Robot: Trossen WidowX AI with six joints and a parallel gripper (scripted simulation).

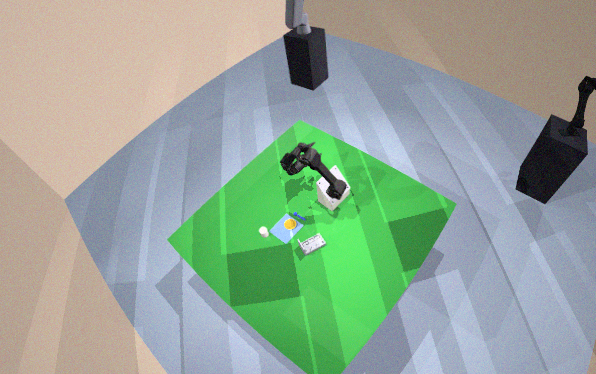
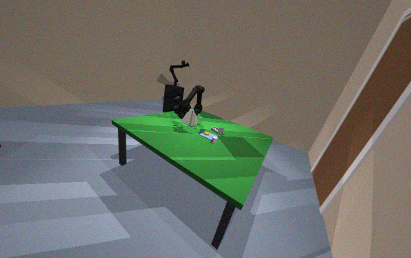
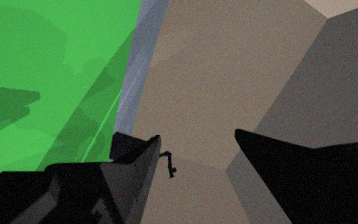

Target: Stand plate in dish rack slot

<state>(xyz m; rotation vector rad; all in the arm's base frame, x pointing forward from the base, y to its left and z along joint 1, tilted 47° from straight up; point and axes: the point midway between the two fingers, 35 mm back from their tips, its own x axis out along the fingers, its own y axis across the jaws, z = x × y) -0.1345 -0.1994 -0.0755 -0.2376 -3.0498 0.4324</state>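
Right now the yellow plate is 410 mm ahead of my gripper tip, 210 mm below it and 70 mm to the left of it. Round my gripper tip: grey dish rack: 450 mm ahead, 250 mm to the left, 200 mm below; blue spoon: 340 mm ahead, 220 mm below, 70 mm to the left; pale blue square mat: 440 mm ahead, 220 mm below, 60 mm to the left.
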